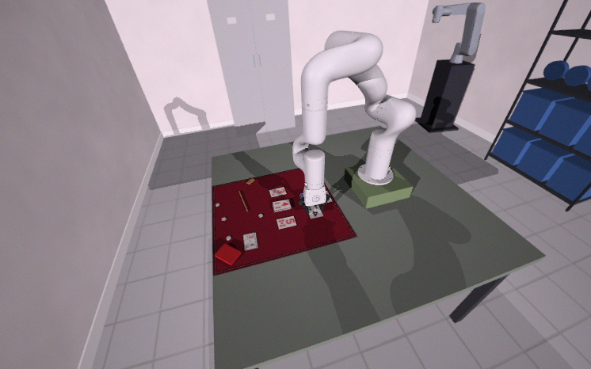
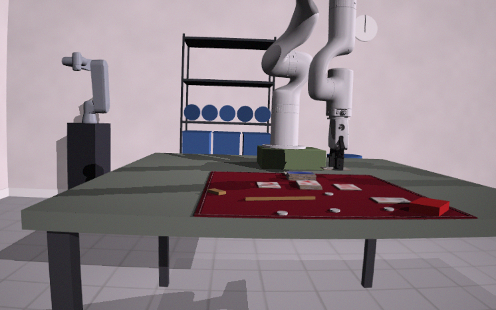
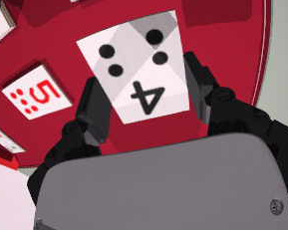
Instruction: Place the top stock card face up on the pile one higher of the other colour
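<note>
Now: hand 20 cm short of the red card cloth, 9 cm to the left of it and 7 cm above it. Round my hand: red box 41 cm ahead, 17 cm to the left, 4 cm below; wooden stick 37 cm ahead, 17 cm to the right, 5 cm below; face-up card 31 cm ahead, 11 cm to the left, 5 cm below.
</note>
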